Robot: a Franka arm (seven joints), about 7 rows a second.
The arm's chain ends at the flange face. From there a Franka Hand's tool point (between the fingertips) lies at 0.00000 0.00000 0.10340 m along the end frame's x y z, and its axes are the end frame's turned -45 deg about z.
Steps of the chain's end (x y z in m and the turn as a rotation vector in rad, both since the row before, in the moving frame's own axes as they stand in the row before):
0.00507 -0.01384 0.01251 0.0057 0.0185 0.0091
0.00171 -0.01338 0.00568 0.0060 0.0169 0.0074
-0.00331 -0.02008 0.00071 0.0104 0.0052 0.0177
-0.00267 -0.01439 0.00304 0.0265 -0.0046 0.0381
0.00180 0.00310 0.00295 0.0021 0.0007 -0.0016
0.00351 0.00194 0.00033 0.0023 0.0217 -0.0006
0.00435 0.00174 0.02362 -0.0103 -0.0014 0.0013
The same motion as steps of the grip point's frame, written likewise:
0.01514 -0.00526 0.01249 -0.0091 0.0171 0.0091
0.01234 -0.00745 0.00566 -0.0077 0.0162 0.0074
0.01300 -0.01691 0.00070 0.0037 0.0110 0.0177
0.00993 -0.01431 0.00300 0.0220 0.0155 0.0381
-0.00071 0.00336 0.00295 0.0010 0.0020 -0.0016
0.00287 0.00527 0.00031 -0.0137 0.0170 -0.0006
0.00099 0.00496 0.02361 -0.0063 -0.0083 0.0013

